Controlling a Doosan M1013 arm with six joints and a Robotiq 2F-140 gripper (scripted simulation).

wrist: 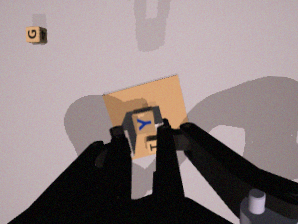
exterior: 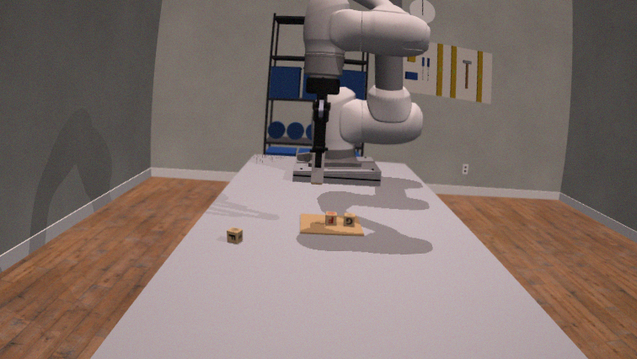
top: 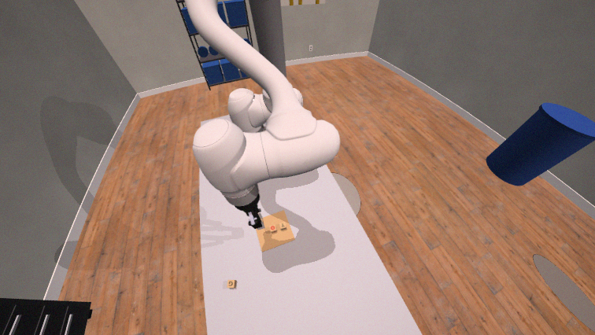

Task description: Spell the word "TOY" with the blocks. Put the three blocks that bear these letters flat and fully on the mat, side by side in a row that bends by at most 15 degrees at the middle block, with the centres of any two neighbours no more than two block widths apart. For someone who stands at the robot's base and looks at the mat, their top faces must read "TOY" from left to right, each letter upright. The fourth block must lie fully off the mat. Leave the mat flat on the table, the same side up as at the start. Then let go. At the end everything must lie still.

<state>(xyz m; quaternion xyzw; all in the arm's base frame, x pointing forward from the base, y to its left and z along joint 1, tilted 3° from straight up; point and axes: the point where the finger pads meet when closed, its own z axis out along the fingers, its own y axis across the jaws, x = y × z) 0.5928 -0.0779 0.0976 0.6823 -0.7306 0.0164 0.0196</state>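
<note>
Right now the tan mat is 13 cm below my hand and 4 cm to the left of it. From my hand the other things lie so: T block: 12 cm below, 8 cm to the left, 1 cm ahead.
</note>
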